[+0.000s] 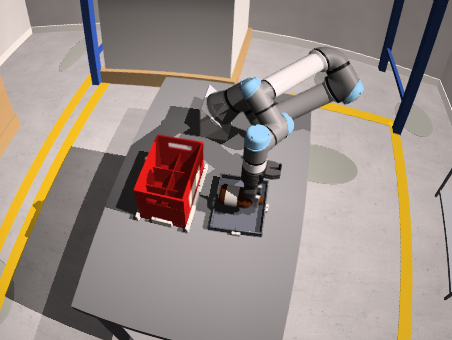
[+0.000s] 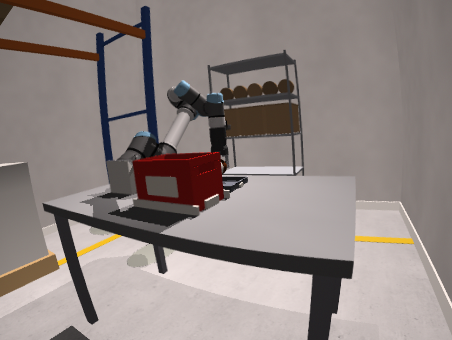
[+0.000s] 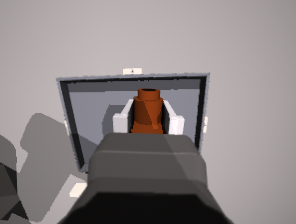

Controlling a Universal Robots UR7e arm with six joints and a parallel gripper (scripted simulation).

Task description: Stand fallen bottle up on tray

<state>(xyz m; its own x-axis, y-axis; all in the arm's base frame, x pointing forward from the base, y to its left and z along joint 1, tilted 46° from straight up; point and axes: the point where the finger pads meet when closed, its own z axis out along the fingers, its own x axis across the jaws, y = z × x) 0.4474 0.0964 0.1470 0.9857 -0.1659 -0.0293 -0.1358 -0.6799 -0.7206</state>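
My gripper is now 10 mm past the bottle, 50 mm to the left of it and 10 mm above it. Also, from my hand: tray 30 mm behind, 50 mm to the right, 80 mm below; red crate 50 mm behind, 320 mm to the right, 10 mm below.
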